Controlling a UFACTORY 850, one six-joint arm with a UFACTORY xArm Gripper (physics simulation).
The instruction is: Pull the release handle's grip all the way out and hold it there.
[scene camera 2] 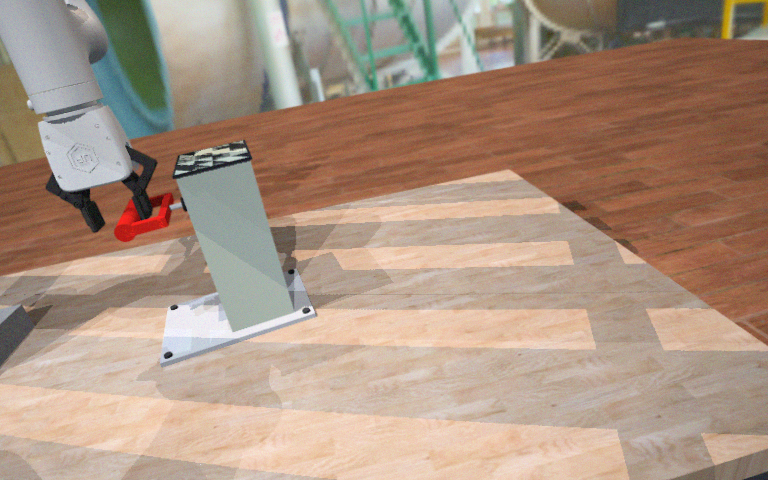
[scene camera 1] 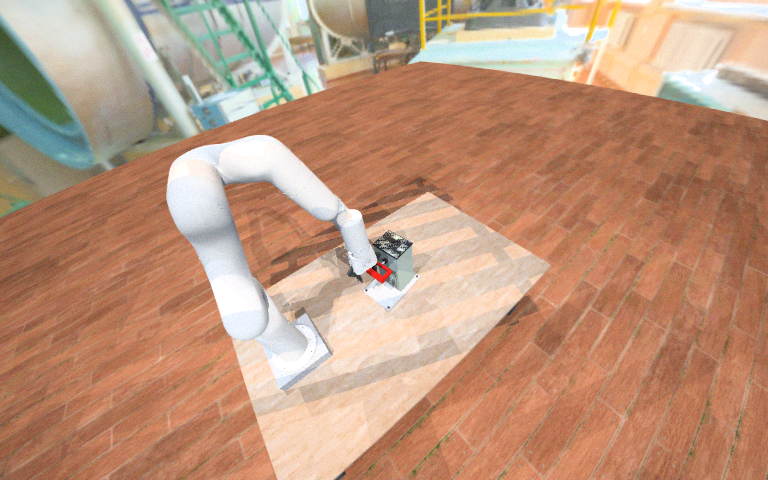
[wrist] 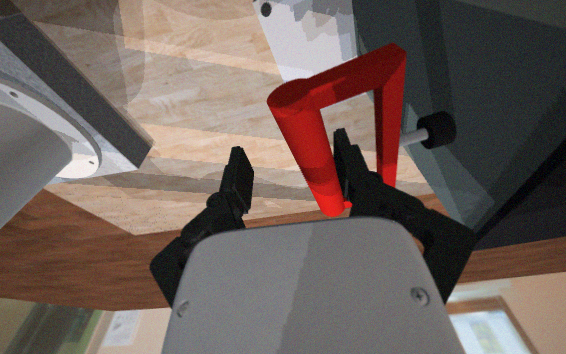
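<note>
The red release handle is a rectangular loop with a thick round grip (scene camera 1: 376, 277) (scene camera 2: 129, 219) (wrist: 306, 145). It sticks out from a tall grey-green box (scene camera 1: 405, 272) (scene camera 2: 237, 243) (wrist: 505, 110) on a thin grey rod (scene camera 2: 176, 206) (wrist: 414, 138). A short length of rod shows between the loop and a black collar (wrist: 440, 130). My gripper (scene camera 2: 120, 221) (wrist: 289, 152) is open and straddles the grip. One finger reaches down inside the loop, close against the grip's box side; whether they touch is hard to tell. The other finger stands outside with a wide gap. In scene camera 1 the wrist hides much of the fingers.
The box stands on a white base plate (scene camera 1: 387, 300) (scene camera 2: 198, 333) (wrist: 320, 55) with dark bolts, on a wooden table top (scene camera 1: 362, 350) (scene camera 2: 453, 384) (wrist: 200, 65). The arm's own base (scene camera 1: 288, 367) (wrist: 112, 120) stands on the same top, on the gripper's outer side.
</note>
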